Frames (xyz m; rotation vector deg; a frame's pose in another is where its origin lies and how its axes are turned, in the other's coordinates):
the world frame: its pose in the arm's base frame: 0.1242 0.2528 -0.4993 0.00 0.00 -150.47
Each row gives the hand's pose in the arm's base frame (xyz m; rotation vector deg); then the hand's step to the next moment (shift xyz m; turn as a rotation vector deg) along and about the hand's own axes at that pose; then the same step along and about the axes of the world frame.
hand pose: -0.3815 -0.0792 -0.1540 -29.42 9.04 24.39
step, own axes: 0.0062 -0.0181 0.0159 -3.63 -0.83 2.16
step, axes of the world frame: -0.0103 0.0104 0.0201 2.87 -0.66 3.14
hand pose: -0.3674 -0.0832 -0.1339 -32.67 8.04 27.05
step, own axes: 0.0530 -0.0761 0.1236 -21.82 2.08 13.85
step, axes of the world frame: -0.0876 0.0124 0.1267 17.34 -10.54 16.14
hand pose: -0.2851 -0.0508 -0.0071 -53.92 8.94 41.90
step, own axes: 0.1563 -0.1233 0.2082 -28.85 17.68 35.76
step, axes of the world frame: -0.2332 -0.0924 0.1416 24.48 -36.84 21.62
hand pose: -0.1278 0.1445 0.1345 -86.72 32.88 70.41
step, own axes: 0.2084 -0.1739 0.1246 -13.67 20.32 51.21
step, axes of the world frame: -0.2582 -0.1074 -0.1049 18.77 -52.96 8.08
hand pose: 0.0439 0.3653 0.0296 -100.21 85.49 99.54
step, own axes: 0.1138 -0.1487 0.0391 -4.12 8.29 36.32
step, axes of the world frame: -0.0772 -0.0054 -0.1750 10.31 -35.99 -1.83
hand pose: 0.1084 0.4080 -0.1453 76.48 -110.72 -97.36
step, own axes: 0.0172 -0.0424 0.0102 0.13 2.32 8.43
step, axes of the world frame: -0.0017 0.0033 -0.0467 3.49 -8.00 -0.48
